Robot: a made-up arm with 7 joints.
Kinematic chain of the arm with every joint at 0, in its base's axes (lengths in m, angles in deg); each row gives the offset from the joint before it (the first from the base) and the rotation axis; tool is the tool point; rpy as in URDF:
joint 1: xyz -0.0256 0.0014 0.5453 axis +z
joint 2: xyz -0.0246 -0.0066 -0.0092 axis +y
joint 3: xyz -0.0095 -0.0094 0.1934 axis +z
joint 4: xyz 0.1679 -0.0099 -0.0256 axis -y
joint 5: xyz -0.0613 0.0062 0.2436 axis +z
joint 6: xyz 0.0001 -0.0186 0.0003 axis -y
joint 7: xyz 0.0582 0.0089 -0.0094 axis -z
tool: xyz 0.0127 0.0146 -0.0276 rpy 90 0 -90
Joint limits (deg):
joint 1: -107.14..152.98
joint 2: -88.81..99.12
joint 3: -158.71..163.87
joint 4: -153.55..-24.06
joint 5: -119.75..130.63
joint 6: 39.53..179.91
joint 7: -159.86..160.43
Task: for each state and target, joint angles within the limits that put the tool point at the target. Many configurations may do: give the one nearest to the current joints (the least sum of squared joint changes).
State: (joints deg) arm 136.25 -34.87 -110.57 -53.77 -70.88 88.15 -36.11
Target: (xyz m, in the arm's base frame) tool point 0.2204 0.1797 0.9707
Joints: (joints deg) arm 149.83 -4.30 -91.34 -26.01 -70.01 72.28 -44.28
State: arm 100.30 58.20 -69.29 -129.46 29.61 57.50 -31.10
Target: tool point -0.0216 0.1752 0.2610
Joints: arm 122.56 51.47 -20.90 -142.90 33.99 49.90 -30.96
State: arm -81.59 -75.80 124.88 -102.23 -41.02 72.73 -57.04
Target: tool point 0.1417 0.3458 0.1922
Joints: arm -73.67 -81.06 146.69 -87.70 -40.85 83.28 -54.21
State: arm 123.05 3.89 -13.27 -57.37 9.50 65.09 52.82
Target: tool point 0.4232 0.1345 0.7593
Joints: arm 78.74 4.88 -58.32 -75.19 3.57 68.58 54.60
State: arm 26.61 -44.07 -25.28 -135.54 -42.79 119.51 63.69
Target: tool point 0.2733 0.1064 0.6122
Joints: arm 35.31 -30.92 -6.16 -153.55 -27.86 86.11 59.64
